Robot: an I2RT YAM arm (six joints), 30 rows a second.
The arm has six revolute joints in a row. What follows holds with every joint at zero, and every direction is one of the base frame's. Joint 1 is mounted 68 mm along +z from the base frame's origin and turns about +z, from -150 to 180 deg. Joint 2 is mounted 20 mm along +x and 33.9 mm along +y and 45.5 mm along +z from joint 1 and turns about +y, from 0 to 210 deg. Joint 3 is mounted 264 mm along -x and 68.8 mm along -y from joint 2 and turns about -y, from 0 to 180 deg. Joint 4 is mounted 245 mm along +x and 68.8 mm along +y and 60 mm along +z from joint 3 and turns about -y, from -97 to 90 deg. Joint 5 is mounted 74 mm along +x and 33.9 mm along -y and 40.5 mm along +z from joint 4 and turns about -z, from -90 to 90 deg. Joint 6 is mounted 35.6 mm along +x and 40.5 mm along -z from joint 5 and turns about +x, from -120 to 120 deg. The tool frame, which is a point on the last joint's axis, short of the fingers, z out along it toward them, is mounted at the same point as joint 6; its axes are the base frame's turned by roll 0, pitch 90 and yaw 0 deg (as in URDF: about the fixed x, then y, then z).
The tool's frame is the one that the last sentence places.
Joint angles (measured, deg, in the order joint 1, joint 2, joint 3, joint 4, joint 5, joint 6), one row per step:
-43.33, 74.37, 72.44, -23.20, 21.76, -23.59
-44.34, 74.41, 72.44, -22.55, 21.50, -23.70
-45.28, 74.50, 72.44, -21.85, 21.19, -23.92
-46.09, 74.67, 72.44, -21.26, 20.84, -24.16
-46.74, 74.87, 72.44, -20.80, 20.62, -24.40
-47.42, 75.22, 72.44, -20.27, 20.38, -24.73
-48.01, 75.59, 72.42, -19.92, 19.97, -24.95
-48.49, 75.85, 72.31, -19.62, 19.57, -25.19
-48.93, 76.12, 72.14, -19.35, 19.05, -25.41
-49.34, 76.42, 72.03, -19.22, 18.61, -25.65
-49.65, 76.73, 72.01, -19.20, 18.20, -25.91
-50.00, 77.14, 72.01, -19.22, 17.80, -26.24
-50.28, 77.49, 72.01, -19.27, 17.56, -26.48
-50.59, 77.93, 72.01, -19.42, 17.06, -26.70
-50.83, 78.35, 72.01, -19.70, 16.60, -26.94
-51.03, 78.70, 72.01, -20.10, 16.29, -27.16
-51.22, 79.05, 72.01, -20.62, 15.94, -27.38
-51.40, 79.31, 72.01, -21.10, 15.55, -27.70
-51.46, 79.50, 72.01, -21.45, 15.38, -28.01
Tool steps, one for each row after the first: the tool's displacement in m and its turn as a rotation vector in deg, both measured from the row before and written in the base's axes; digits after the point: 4 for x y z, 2 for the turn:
-0.0031, -0.0040, 0.0009, -0.38, -0.42, -0.73
-0.0027, -0.0039, 0.0007, -0.42, -0.33, -0.57
-0.0021, -0.0036, 0.0002, -0.28, -0.19, -0.40
-0.0015, -0.0031, -0.0002, -0.21, -0.03, -0.36
-0.0012, -0.0037, -0.0008, -0.18, 0.10, -0.34
-0.0008, -0.0033, -0.0014, 0.07, 0.10, -0.13
-0.0008, -0.0026, -0.0015, 0.08, 0.14, -0.02
-0.0006, -0.0024, -0.0019, 0.19, 0.15, 0.12
-0.0005, -0.0023, -0.0020, 0.25, 0.26, 0.08
-0.0002, -0.0020, -0.0017, 0.26, 0.30, 0.16
-0.0001, -0.0024, -0.0021, 0.33, 0.44, 0.14
-0.0001, -0.0020, -0.0019, 0.29, 0.39, 0.03
0.0001, -0.0023, -0.0025, 0.52, 0.40, 0.23
0.0002, -0.0019, -0.0027, 0.59, 0.49, 0.27
0.0000, -0.0015, -0.0025, 0.60, 0.55, 0.17
0.0000, -0.0013, -0.0027, 0.71, 0.61, 0.22
-0.0002, -0.0010, -0.0022, 0.59, 0.59, 0.31
0.0001, -0.0005, -0.0016, 0.37, 0.53, 0.23

